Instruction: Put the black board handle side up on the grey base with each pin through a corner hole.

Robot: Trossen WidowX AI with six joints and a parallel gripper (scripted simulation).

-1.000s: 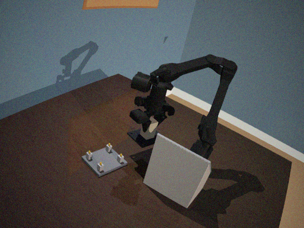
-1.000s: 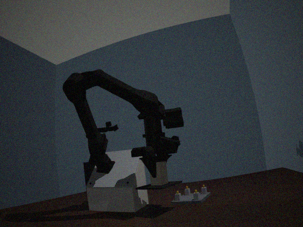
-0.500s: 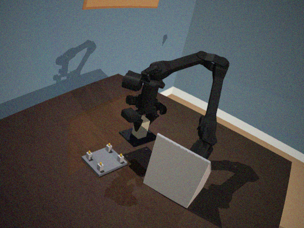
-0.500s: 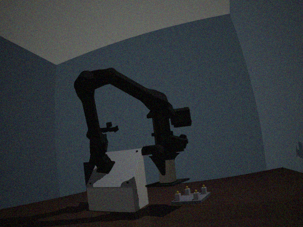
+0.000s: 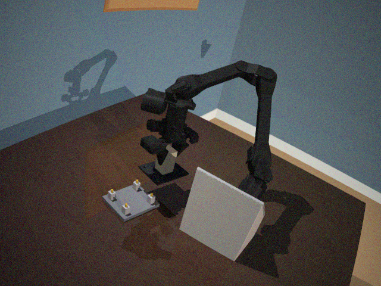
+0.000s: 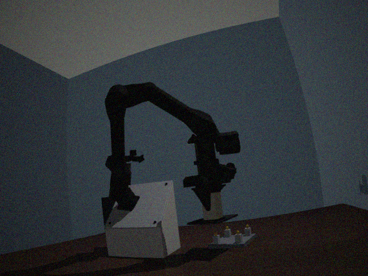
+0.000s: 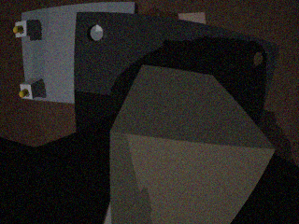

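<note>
The grey base lies 20 mm ahead of my gripper tip, 110 mm to the left of it and 120 mm below it. Round my gripper tip: flat black board (10 mm below).
</note>
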